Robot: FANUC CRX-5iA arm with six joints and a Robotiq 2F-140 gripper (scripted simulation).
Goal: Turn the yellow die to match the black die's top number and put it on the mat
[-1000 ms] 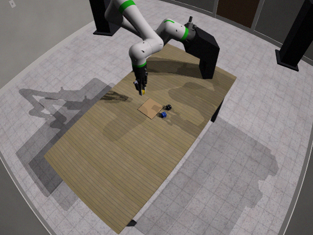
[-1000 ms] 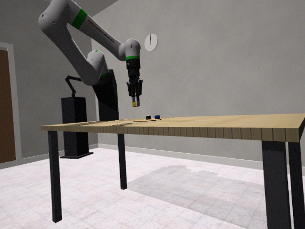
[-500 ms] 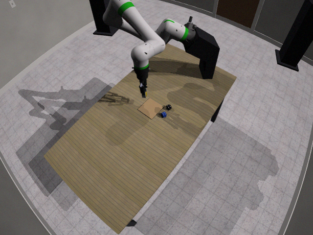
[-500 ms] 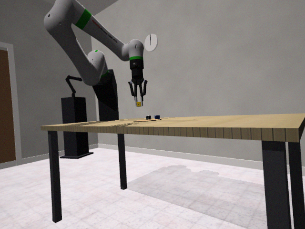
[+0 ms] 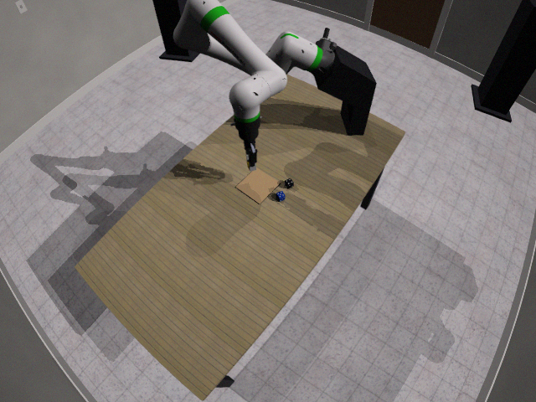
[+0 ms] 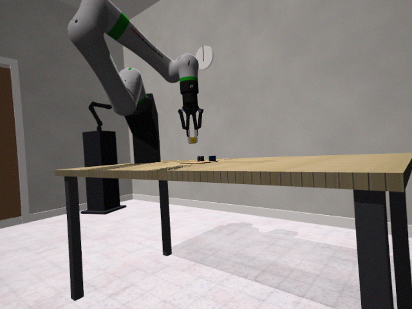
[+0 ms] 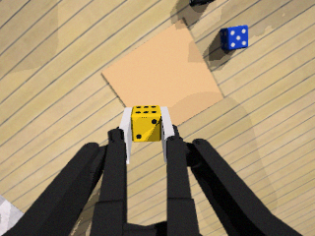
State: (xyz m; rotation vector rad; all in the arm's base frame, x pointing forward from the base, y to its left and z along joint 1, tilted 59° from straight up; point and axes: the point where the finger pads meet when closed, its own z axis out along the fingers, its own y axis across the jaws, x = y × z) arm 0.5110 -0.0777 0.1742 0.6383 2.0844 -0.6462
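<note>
Now: hand 130 mm above the tan mat, 30 mm to the right of it and 10 mm short of it. Also, from my hand: black die (160 mm to the left, 120 mm below, 30 mm behind); blue die (140 mm to the left, 120 mm below, 50 mm ahead); yellow die (20 mm below).
</note>
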